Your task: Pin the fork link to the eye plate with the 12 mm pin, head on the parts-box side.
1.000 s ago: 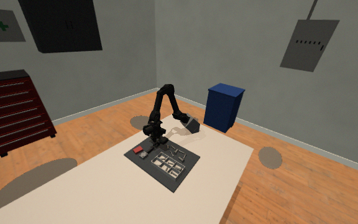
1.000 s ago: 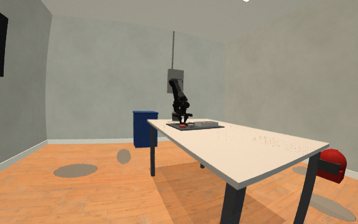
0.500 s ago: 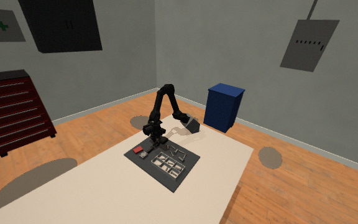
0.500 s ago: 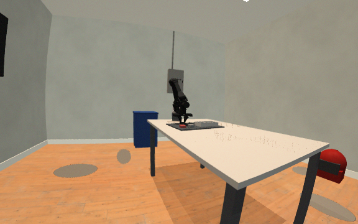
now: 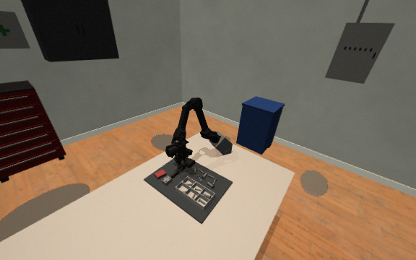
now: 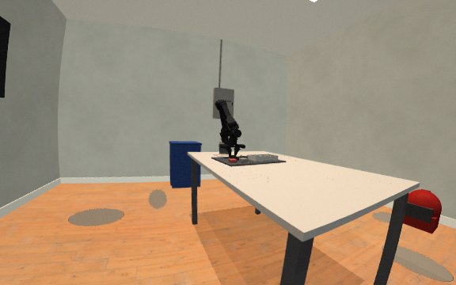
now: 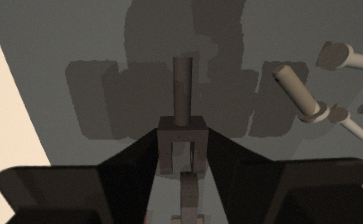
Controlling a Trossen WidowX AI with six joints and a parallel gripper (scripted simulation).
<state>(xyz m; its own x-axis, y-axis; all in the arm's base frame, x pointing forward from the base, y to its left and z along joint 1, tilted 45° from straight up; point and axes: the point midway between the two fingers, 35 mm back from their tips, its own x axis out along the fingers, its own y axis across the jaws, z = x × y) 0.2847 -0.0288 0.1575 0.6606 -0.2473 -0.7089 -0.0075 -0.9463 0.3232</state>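
Right now the eye plate is 70 mm ahead of my hand, 10 mm to the left of it and 30 mm below it. The rest, counted from my hand: fork link 30 mm below; dark mat 50 mm ahead, 110 mm to the left, 50 mm below; grey block 150 mm ahead, 10 mm to the left, 20 mm below.
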